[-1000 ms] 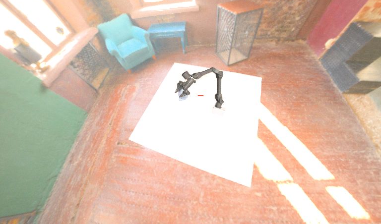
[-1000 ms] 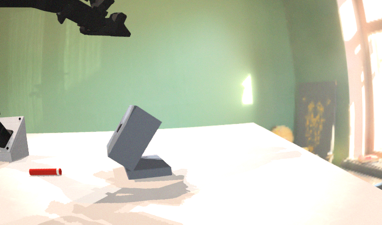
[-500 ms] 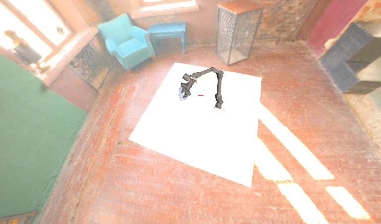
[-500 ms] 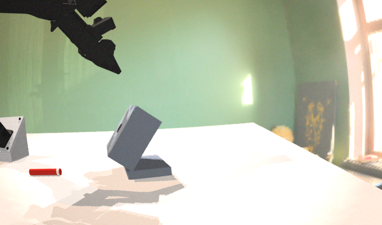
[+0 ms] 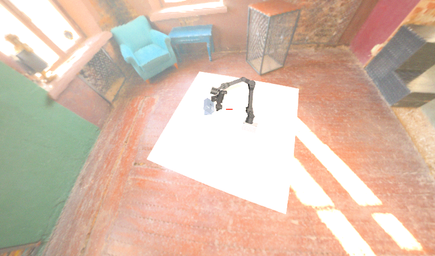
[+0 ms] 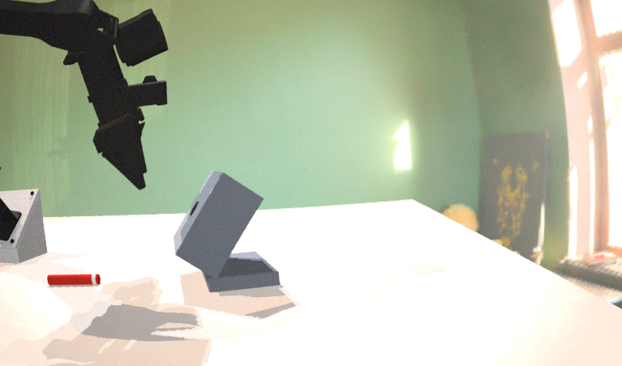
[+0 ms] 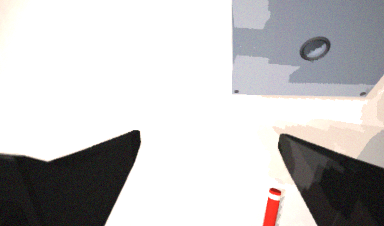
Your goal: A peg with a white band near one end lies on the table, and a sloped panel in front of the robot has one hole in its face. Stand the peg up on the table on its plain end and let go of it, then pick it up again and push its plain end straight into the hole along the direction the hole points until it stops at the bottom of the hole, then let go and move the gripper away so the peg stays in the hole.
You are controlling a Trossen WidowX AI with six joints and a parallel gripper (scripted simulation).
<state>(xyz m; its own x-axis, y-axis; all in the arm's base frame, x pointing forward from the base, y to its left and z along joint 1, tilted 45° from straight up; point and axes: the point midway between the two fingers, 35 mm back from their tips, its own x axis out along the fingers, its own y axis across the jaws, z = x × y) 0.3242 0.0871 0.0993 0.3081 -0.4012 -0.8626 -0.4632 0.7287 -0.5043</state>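
My gripper tip is now 120 mm above the red peg, 100 mm to the left of it and 60 mm past it. Round my gripper tip: grey base plate (140 mm ahead, 120 mm below, 20 mm to the right); then grey sloped panel (120 mm ahead, 50 mm below, 30 mm to the right).
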